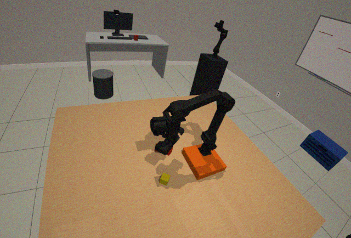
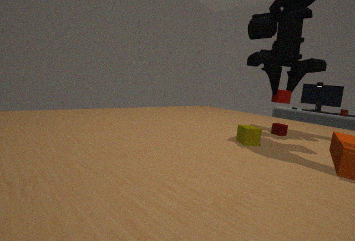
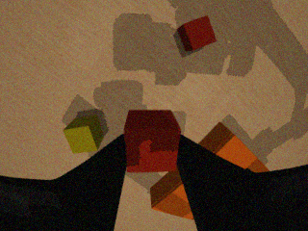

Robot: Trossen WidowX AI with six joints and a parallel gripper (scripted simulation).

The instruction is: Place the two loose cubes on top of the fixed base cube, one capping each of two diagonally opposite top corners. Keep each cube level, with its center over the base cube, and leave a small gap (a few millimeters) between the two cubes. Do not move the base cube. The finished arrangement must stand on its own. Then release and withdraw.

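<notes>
The yellow base cube is 100 mm to the left of my gripper tip, 100 mm below it and 40 mm ahead of it. From my gripper tip the other things lie so: red cube (110 mm to the right, 110 mm below).
</notes>
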